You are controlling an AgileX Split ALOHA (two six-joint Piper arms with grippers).
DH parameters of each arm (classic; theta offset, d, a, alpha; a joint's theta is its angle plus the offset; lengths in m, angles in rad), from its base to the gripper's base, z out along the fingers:
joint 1: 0 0.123 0 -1.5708
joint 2: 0.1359 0 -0.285 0
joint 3: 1.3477 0 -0.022 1.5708
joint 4: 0 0.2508 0 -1.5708
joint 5: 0 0 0.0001 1.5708
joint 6: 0 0.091 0 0
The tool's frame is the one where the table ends.
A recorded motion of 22 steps. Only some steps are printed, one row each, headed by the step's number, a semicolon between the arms.
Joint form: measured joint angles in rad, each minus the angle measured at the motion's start. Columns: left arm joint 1, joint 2, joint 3, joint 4, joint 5, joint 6; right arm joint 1, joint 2, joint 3, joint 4, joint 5, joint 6.
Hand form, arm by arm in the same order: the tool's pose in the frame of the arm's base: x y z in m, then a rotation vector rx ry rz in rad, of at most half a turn. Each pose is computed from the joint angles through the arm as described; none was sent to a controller.
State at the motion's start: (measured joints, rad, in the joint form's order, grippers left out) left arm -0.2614 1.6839 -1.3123 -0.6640 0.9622 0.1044; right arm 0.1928 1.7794 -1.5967 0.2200 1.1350 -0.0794
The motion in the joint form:
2: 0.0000 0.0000 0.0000 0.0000 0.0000 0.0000; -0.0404 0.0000 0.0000 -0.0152 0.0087 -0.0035
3: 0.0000 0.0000 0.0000 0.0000 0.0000 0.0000; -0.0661 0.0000 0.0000 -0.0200 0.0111 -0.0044
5: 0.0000 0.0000 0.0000 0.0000 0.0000 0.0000; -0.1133 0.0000 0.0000 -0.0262 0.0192 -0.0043
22: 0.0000 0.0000 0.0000 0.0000 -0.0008 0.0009; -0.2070 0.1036 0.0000 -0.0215 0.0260 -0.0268
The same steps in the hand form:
2: 0.3267 -0.1351 0.2789 0.0910 2.7415 -0.8868; 0.3708 0.0740 0.3049 -0.2540 2.7916 0.2981
3: 0.3267 -0.1351 0.2789 0.0910 2.7415 -0.8868; 0.3724 0.0640 0.3047 -0.2215 2.7951 0.2854
5: 0.3267 -0.1351 0.2789 0.0910 2.7415 -0.8868; 0.3743 0.0459 0.3044 -0.1591 2.8045 0.2665
22: 0.3267 -0.1351 0.2789 0.0918 2.7405 -0.8863; 0.3931 0.0109 0.2644 -0.0465 2.9090 0.2588

